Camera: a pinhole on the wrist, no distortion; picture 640 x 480 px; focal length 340.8 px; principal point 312.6 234.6 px. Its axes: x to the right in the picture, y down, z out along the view. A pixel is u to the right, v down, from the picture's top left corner.
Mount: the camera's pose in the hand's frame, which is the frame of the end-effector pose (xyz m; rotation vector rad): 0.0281 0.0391 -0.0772 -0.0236 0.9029 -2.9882
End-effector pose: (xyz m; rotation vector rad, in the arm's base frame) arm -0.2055 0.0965 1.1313 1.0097 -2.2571 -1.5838
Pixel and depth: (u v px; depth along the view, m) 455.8 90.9 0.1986
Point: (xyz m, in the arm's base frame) -0.2359 0.2307 1.0851
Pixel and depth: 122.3 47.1 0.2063
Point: -0.4051 0.1258 1.0572
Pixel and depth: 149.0 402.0 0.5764
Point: -0.3614 -0.0205 0.5122
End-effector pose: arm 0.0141 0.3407 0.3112 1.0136 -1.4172 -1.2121
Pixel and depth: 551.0 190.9 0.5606
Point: -0.3495 0.7258 0.0275
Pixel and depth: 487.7 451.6 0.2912
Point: -0.0289 0.4181 0.0157
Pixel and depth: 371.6 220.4 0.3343
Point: -0.1879 0.3787 0.1679
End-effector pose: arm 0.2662 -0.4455 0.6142 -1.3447 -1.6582 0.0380
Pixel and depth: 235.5 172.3 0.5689
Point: -0.1634 -0.1592 0.5817
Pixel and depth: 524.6 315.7 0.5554
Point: -0.2527 -0.6684 0.4653
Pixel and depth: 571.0 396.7 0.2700
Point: 0.0377 -0.6219 0.5871
